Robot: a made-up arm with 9 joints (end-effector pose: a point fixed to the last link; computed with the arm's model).
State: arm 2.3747 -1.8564 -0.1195 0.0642 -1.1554 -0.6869 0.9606 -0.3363 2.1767
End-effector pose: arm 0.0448 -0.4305 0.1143 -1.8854 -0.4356 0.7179
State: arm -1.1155 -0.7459 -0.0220 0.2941 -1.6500 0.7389 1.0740 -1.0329 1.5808
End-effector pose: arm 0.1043 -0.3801 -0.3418 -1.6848 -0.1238 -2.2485
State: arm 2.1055 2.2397 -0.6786 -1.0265 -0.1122 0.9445 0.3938 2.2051 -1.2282
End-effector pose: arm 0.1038 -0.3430 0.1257 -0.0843 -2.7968 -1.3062
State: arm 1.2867 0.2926 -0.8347 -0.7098 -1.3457 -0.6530 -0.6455 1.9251 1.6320
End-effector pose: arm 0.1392 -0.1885 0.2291 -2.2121 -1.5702 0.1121
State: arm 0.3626 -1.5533 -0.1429 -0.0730 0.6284 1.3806 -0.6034 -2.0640 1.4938
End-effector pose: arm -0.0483 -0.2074 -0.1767 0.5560 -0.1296 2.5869
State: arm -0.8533 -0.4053 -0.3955 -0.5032 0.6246 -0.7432 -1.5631 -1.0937 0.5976
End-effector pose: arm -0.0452 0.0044 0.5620 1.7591 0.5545 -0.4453
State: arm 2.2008 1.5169 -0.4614 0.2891 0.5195 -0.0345 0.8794 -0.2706 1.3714
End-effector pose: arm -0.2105 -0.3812 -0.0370 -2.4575 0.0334 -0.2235
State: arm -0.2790 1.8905 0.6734 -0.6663 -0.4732 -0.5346 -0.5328 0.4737 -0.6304
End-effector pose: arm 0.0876 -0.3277 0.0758 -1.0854 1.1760 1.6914
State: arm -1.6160 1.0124 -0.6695 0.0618 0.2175 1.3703 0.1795 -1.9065 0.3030
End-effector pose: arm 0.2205 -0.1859 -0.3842 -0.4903 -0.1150 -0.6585
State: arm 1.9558 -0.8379 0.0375 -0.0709 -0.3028 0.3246 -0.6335 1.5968 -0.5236
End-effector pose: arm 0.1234 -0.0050 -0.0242 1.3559 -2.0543 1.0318
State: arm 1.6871 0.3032 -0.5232 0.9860 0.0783 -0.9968 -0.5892 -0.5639 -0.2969
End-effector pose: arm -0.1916 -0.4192 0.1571 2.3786 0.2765 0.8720
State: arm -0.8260 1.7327 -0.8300 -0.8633 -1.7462 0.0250 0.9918 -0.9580 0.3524
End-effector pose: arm 0.0468 -0.2026 0.4668 2.1769 0.4610 -0.2900
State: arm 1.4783 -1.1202 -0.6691 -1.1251 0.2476 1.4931 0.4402 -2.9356 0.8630
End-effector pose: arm -0.1543 -0.1364 0.2042 -0.6583 2.3964 0.7565
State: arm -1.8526 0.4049 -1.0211 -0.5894 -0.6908 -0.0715 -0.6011 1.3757 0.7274
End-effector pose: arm 0.1403 -0.2986 0.0586 1.4226 1.8444 1.1961
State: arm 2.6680 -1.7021 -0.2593 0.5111 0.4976 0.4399 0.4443 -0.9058 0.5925
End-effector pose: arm 0.0606 0.0835 -0.3832 0.8692 -1.7555 2.4293
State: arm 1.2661 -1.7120 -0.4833 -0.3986 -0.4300 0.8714 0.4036 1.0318 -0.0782
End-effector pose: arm 0.0102 0.0011 -0.0187 0.9021 -1.8858 1.4804
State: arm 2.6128 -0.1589 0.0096 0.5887 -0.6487 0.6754 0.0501 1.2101 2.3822
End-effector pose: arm 0.2782 -0.3411 0.0026 -0.5720 -1.7554 -0.2103
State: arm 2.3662 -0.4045 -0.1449 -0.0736 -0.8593 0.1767 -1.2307 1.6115 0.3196
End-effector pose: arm 0.2330 -0.0933 -0.0816 0.6654 -1.3888 0.7297
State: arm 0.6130 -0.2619 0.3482 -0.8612 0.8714 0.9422 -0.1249 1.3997 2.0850
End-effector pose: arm -0.0184 -0.3597 -0.0542 -1.4754 -0.7054 0.2545
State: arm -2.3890 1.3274 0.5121 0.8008 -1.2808 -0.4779 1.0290 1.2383 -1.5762
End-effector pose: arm 0.0450 -0.1313 -0.1566 -0.4705 -0.6458 1.0018
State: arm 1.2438 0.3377 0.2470 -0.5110 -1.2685 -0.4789 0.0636 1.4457 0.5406
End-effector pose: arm 0.2531 -0.2370 0.0836 -1.5965 0.9772 1.3438
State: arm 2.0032 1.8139 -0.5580 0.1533 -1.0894 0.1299 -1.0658 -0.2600 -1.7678
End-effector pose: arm -0.0295 0.2241 0.1884 1.3902 -0.1876 -0.1012
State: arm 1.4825 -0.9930 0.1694 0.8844 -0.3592 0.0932 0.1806 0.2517 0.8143
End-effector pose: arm -0.0907 -0.1918 -0.1747 1.1669 -0.5764 1.1331
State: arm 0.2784 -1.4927 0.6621 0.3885 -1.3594 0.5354 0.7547 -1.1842 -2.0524
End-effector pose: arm 0.3228 -0.4774 -0.2084 -1.1322 -1.0776 1.2536
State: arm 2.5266 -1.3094 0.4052 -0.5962 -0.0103 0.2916 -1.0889 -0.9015 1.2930
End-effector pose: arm 0.0622 -0.1895 -0.3263 0.8344 -0.4135 2.2775
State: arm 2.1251 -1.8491 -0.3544 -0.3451 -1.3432 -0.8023 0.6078 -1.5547 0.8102
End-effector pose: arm -0.0686 -0.3240 0.3566 -0.0278 1.7289 1.3516
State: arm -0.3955 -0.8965 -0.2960 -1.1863 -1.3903 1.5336 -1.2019 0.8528 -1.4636
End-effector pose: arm 0.2255 -0.1579 -0.0864 0.8956 -0.0999 -2.6371
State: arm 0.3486 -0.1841 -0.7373 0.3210 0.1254 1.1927 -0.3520 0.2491 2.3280
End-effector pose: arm 0.0304 -0.3286 -0.1589 0.1292 -0.4839 1.3174
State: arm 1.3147 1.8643 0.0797 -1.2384 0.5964 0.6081 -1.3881 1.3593 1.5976
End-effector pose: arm 0.2513 -0.3074 0.4021 -2.3688 -1.0988 1.0442
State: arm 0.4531 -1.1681 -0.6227 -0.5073 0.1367 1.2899 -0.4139 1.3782 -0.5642
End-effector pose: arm -0.0757 0.0493 0.0750 1.7804 -1.8598 1.1705
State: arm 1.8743 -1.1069 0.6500 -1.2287 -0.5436 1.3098 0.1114 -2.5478 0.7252
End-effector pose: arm 0.5280 -0.0137 0.0958 -0.0828 -1.9865 -0.5436
